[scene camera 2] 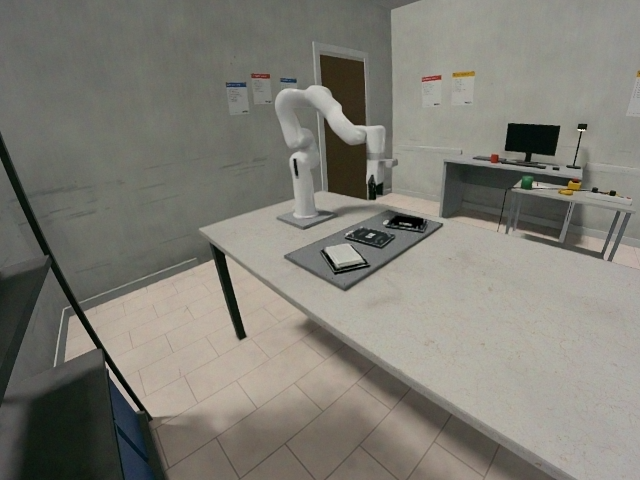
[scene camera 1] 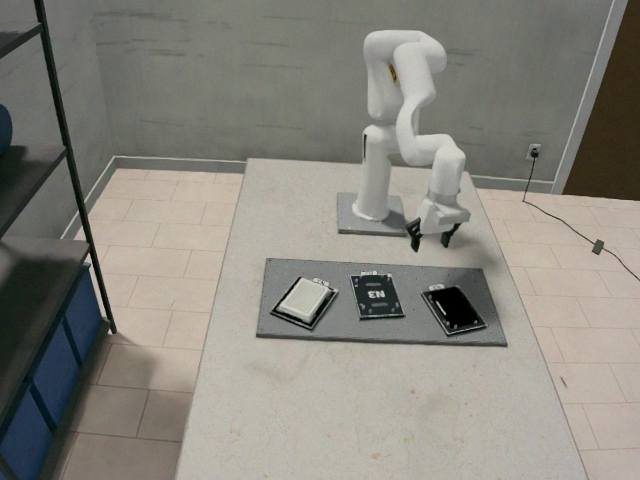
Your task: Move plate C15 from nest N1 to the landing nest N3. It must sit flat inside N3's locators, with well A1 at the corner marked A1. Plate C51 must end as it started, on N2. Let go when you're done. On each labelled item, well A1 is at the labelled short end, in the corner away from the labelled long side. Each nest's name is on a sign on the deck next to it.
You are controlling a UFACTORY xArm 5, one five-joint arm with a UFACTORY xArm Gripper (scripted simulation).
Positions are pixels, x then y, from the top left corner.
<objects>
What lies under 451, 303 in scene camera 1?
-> A black plate.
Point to a nest N3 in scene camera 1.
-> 380, 312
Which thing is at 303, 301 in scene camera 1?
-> A white plate.
</objects>
